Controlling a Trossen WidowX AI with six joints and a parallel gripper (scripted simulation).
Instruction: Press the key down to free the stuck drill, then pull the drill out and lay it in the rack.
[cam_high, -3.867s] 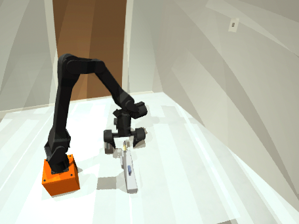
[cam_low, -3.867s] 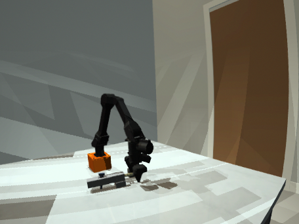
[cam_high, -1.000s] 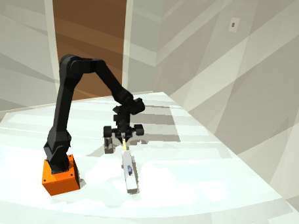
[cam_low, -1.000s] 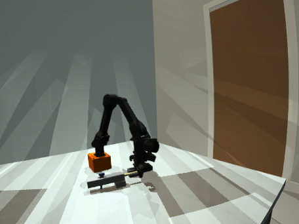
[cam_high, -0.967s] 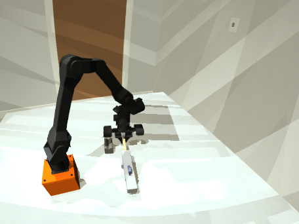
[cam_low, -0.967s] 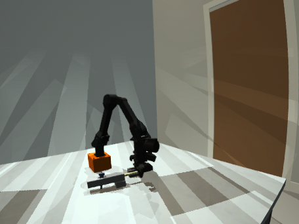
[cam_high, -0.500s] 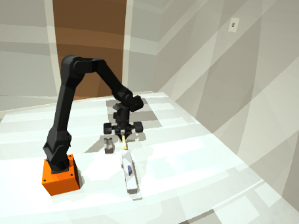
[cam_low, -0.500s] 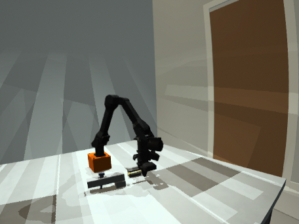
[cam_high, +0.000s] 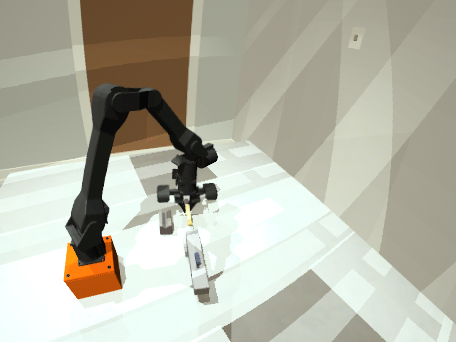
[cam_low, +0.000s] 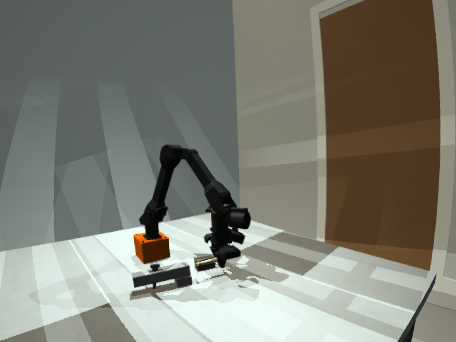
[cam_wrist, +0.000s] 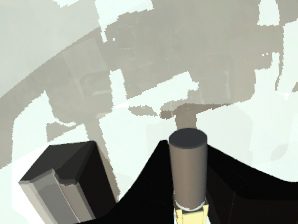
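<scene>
My gripper tip is 10 mm past the drill, 40 mm to the left of it and 30 mm below it. Also, from my gripper tip: grey rack 80 mm behind, 20 mm to the right; then housing block 40 mm behind, 200 mm to the right, 10 mm above; then blue key 50 mm behind, 230 mm to the right, 30 mm above.
</scene>
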